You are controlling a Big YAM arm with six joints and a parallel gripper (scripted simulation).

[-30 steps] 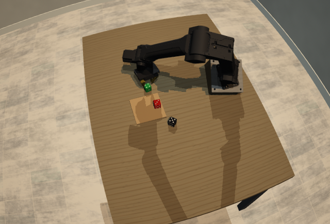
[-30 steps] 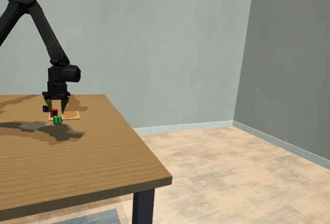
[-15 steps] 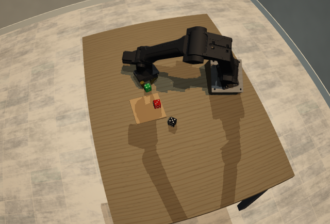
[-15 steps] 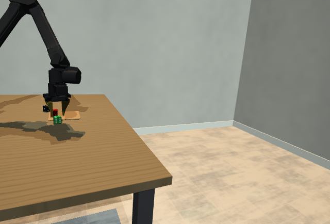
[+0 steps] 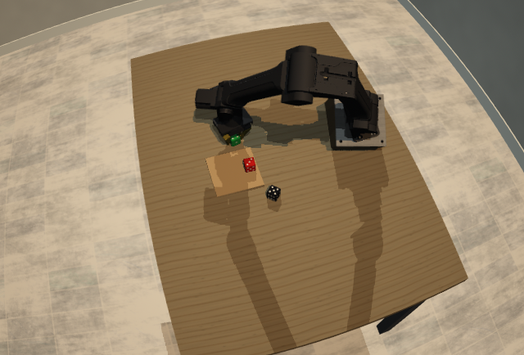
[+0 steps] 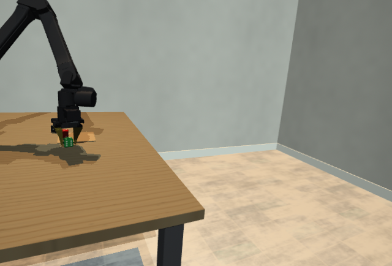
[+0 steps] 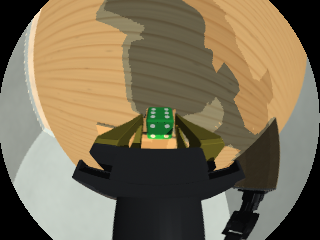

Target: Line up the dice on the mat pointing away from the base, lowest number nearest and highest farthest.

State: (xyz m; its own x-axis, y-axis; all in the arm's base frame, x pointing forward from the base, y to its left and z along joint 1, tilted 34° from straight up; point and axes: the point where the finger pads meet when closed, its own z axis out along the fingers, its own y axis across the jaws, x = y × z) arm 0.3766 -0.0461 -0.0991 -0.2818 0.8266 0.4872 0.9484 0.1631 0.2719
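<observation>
Right now the green die is right at my hand. From my hand the other things lie so: black die 70 mm behind, 210 mm to the left; tan mat 20 mm ahead, 110 mm to the left, 10 mm below; red die 30 mm behind, 110 mm to the left, 10 mm above.
</observation>
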